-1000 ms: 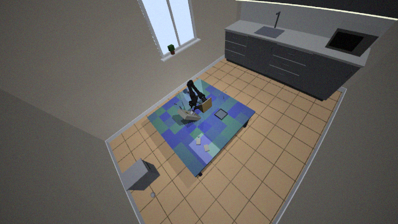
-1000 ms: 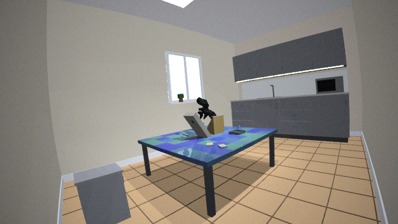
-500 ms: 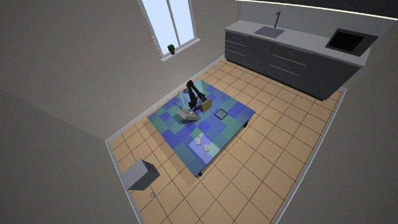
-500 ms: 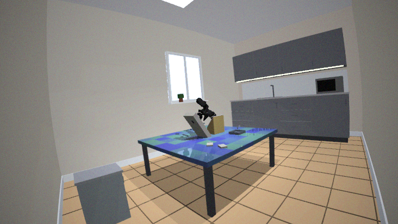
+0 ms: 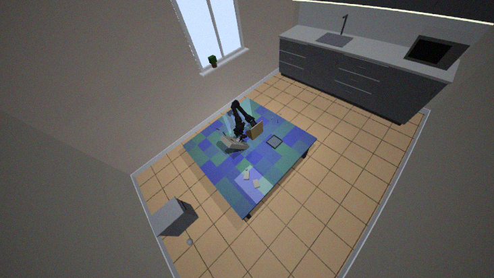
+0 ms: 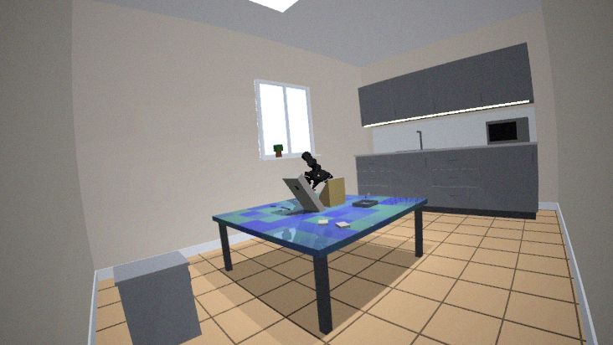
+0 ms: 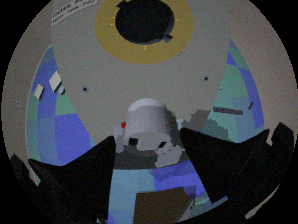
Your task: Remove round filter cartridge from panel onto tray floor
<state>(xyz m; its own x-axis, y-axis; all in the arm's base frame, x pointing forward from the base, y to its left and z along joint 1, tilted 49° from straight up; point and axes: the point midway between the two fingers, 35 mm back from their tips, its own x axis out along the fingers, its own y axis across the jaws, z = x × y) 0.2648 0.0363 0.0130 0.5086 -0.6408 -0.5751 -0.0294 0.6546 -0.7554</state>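
My gripper tip is now 5 cm short of the light grey service panel and 3 cm above it. Round my gripper tip: dark grey square tray: 34 cm behind, 27 cm to the left, 17 cm below; then pale round cartridge: 1 cm below.
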